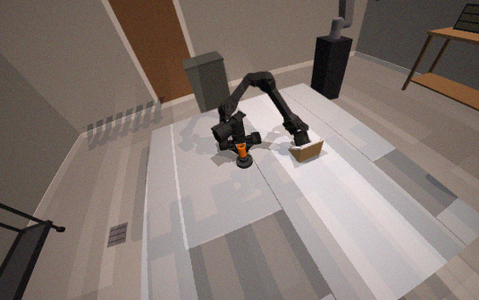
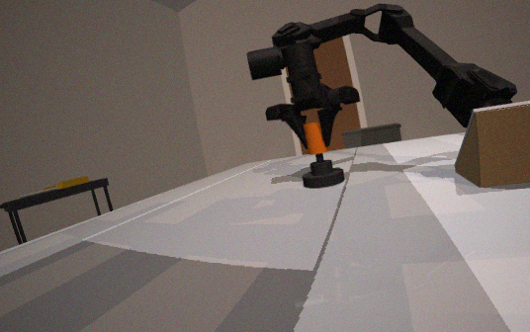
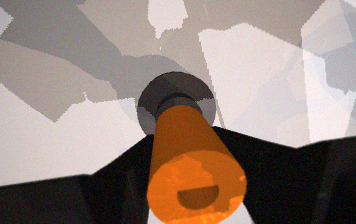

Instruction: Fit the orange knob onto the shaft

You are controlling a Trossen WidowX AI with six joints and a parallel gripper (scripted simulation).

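Now: the orange knob 2 cm above my gripper tip. The rest, counted from my gripper tip: round pedestal: 4 cm below.
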